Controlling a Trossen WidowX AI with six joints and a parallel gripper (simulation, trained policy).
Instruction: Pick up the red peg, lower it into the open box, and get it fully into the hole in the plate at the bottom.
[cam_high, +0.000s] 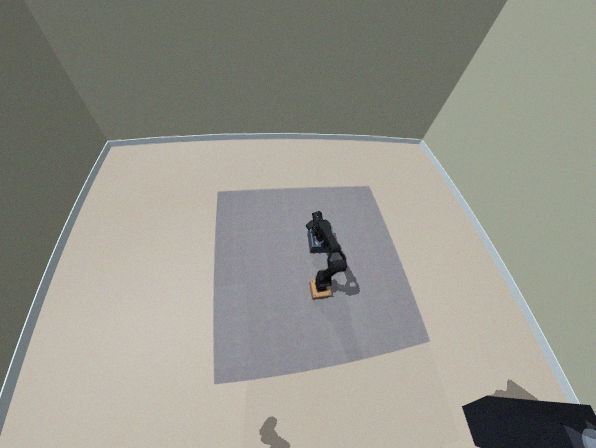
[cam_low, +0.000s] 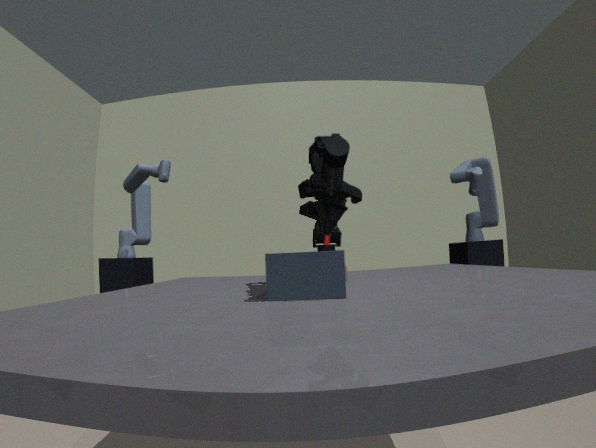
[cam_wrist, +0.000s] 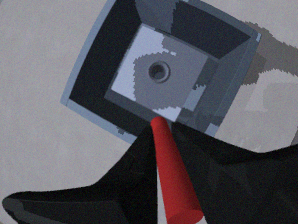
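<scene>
Right now my gripper tip is 30 mm short of the plate, 50 mm to the left of it and 90 mm above it. Round my gripper tip: red peg (10 mm behind, 10 mm to the left, 10 mm above); grey-blue box (30 mm ahead, 50 mm to the right, 110 mm below).
</scene>
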